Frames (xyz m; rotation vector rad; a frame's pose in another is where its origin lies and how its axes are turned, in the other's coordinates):
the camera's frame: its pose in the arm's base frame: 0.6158 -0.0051 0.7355 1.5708 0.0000 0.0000
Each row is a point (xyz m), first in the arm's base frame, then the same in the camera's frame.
Working: the arm's base frame: its pose in the camera's frame: -0.6158 -0.7355 -0.0051 -1.5708 0.0000 0.0000

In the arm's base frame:
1: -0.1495 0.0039 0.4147
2: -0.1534 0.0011 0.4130
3: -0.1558 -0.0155 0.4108
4: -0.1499 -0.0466 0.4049
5: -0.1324 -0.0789 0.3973
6: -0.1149 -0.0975 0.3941
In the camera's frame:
1: -0.7653 -0.3208 -0.0090
2: -0.7692 -0.3225 -0.0062
3: -0.7716 -0.3247 0.0104
4: -0.7657 -0.3306 0.0415
5: -0.7482 -0.3382 0.0738
6: -0.7307 -0.3414 0.0924

